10 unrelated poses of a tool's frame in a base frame.
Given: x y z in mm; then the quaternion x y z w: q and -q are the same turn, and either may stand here.
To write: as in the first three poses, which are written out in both.
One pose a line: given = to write
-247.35 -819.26 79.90 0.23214 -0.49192 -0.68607 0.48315 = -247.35 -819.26 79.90 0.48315 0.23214 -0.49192 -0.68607
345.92 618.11 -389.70 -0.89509 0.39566 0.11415 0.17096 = 345.92 618.11 -389.70 0.17096 -0.89509 0.39566 0.11415
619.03 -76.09 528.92 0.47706 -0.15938 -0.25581 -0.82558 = 619.03 -76.09 528.92 0.82558 -0.47706 0.15938 0.25581
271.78 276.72 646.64 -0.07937 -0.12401 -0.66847 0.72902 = 271.78 276.72 646.64 0.72902 -0.07937 -0.12401 -0.66847
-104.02 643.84 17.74 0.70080 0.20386 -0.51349 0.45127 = -104.02 643.84 17.74 0.45127 0.70080 0.20386 -0.51349
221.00 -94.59 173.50 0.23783 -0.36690 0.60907 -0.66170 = 221.00 -94.59 173.50 0.66170 -0.23783 0.36690 -0.60907
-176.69 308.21 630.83 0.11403 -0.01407 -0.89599 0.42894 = -176.69 308.21 630.83 0.42894 0.11403 -0.01407 -0.89599
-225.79 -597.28 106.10 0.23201 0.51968 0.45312 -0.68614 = -225.79 -597.28 106.10 0.68614 -0.23201 -0.51968 -0.45312
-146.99 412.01 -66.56 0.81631 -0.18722 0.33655 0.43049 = -146.99 412.01 -66.56 0.43049 0.81631 -0.18722 0.33655
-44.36 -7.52 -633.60 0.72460 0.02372 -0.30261 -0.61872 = -44.36 -7.52 -633.60 0.61872 -0.72460 -0.02372 0.30261
